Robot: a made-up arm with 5 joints.
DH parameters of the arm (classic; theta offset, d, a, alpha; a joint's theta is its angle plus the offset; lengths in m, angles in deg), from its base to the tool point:
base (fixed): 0 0 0.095 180
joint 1: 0 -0.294 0.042 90
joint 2: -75.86 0 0.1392 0
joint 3: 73.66 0 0.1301 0
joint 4: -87.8 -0.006 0 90
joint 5: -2.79 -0.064 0 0
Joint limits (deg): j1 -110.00..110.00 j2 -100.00..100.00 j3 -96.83..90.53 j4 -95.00..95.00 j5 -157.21..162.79
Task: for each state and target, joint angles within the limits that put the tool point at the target. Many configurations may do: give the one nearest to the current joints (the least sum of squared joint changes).
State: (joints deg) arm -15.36 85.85 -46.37 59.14 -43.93
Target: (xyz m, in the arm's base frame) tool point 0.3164 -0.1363 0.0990
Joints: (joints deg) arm 30.30 93.89 -48.73 53.52 -43.93
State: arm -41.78 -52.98 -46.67 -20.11 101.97
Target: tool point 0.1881 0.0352 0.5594
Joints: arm -24.17 -44.75 -0.46 -5.89 101.97
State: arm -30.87 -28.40 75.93 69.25 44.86
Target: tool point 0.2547 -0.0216 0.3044
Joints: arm 5.57 -14.75 47.07 50.50 44.86
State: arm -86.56 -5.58 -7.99 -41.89 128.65
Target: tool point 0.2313 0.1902 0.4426
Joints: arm -55.84 -11.13 22.62 -40.03 128.65
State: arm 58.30 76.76 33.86 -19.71 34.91
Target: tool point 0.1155 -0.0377 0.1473
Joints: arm 53.43 80.51 60.40 -11.68 34.91
